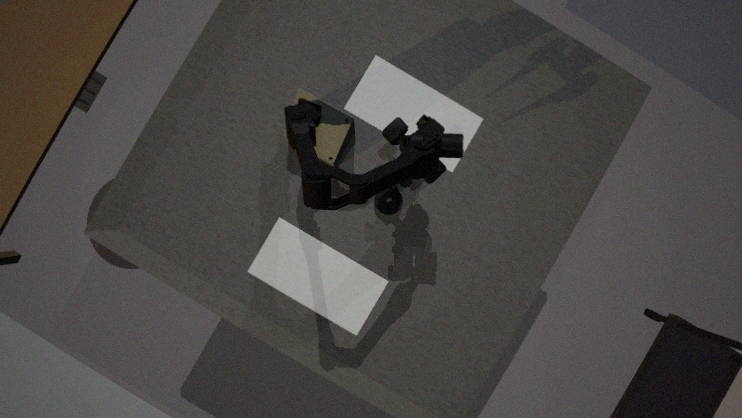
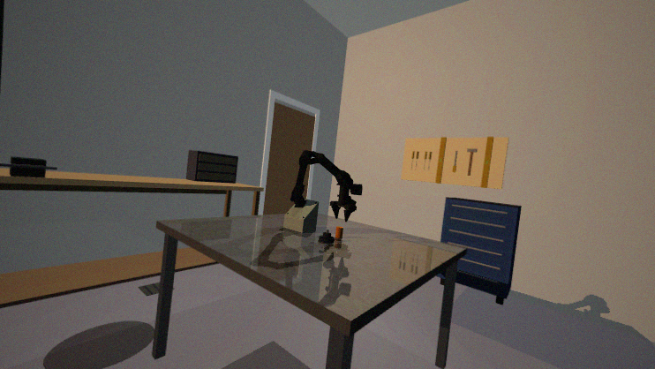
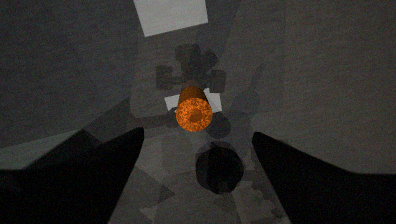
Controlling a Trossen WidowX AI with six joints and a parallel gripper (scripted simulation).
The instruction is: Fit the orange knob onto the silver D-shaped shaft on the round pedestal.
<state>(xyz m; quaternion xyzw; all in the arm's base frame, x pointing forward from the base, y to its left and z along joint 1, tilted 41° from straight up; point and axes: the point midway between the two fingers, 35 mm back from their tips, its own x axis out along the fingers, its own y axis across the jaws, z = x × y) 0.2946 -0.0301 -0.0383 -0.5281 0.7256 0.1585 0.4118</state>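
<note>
My gripper tip is 6 cm above the orange knob. From my gripper tip the other things lie so: dark round pedestal: 1 cm behind, 14 cm to the right, 7 cm below.
</note>
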